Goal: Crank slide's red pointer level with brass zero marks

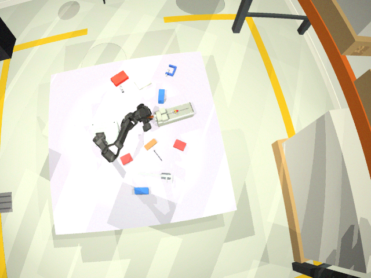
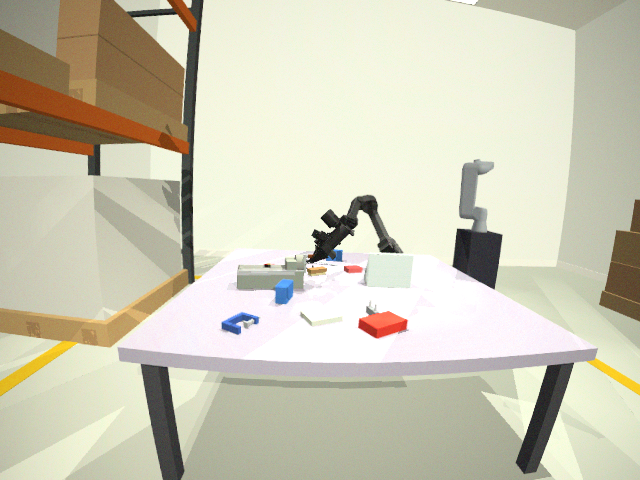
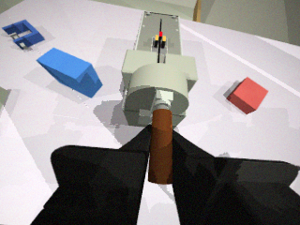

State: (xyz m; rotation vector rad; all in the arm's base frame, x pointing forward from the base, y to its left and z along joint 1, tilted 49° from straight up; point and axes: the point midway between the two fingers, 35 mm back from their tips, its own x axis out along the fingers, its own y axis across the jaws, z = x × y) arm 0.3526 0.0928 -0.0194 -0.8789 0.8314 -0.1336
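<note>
The crank lies 10 mm above my gripper tip. Round my gripper tip: red pointer (170 mm ahead, 40 mm to the left, 10 mm below); orange-brown crank handle (20 mm behind, 30 mm above); brown block (30 mm behind, 160 mm to the right, 80 mm below).
</note>
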